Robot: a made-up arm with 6 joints.
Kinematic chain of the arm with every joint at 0, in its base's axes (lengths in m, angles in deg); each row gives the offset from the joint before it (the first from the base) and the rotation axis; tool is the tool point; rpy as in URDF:
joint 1: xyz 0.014 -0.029 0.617 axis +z
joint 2: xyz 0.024 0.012 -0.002 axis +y
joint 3: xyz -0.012 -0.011 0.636 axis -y
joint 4: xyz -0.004 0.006 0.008 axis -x
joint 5: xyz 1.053 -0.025 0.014 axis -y
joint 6: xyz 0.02 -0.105 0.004 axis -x
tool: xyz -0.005 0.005 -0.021 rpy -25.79 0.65 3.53
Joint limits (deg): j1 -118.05..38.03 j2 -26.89..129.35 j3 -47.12..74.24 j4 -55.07..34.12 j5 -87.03..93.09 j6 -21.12..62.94
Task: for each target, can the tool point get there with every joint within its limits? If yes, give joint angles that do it. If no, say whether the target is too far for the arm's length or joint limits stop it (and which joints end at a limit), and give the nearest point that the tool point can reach.
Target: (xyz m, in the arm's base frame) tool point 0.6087 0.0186 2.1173
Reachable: yes | joints 12.70 -0.58 60.68 -46.23 -65.01 36.77
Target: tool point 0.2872 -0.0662 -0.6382
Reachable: yes | joints 13.80 116.17 9.93 -26.97 -63.74 0.05
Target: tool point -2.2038 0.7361 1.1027
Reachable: no: too far | nearest point -0.5112 0.1522 0.2590 | short by 1.979 m
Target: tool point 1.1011 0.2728 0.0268
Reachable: yes | joints 21.68 59.79 -1.14 7.19 48.71 15.81
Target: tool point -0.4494 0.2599 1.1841
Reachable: no: joint limits stop it (at a limit: joint 1, joint 2, joint 5) | nearest point -0.4606 -0.6371 1.2086 | short by 0.897 m
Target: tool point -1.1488 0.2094 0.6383
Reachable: no: joint limits stop it (at a limit: joint 2, joint 3, joint 4) | nearest point -0.5289 0.0823 0.2615 | short by 0.736 m
